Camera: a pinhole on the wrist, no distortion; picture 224 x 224 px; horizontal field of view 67.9 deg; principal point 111.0 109.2 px. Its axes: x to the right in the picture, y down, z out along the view. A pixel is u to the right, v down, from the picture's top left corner.
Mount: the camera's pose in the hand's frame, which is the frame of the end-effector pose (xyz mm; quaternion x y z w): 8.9 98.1 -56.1 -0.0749 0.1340 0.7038 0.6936
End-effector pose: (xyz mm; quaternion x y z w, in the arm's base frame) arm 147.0 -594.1 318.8 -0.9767 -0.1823 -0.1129 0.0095
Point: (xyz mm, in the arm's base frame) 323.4 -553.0 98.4
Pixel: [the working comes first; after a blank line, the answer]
In the camera's frame: -168.7 -89.5 283.4

12 57
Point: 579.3 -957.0 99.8
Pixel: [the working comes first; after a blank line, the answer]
In the camera's frame: 268.4 -177.2 456.4

209 45
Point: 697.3 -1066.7 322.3
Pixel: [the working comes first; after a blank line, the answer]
In the camera's frame: 466.0 -312.0 321.3

outside the picture
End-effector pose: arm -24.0 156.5 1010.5 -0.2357 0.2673 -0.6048 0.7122
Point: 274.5 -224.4 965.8
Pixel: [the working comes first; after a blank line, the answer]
In the camera's frame: 13.0 -389.3 266.1

outside the picture
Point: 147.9 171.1 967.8
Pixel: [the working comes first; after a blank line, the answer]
In the camera's frame: 15.7 9.3 149.7

128 120
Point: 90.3 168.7 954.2
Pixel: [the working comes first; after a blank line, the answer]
In the camera's frame: -2.4 8.8 93.3

107 125
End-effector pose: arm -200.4 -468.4 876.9 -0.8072 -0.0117 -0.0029 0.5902
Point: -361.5 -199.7 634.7
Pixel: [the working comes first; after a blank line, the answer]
In the camera's frame: -62.7 202.4 369.1

83 200
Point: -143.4 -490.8 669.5
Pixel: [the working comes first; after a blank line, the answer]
In the camera's frame: 73.4 -35.7 127.6

207 63
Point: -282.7 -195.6 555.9
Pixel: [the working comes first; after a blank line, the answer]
In the camera's frame: -0.4 127.4 423.2

111 159
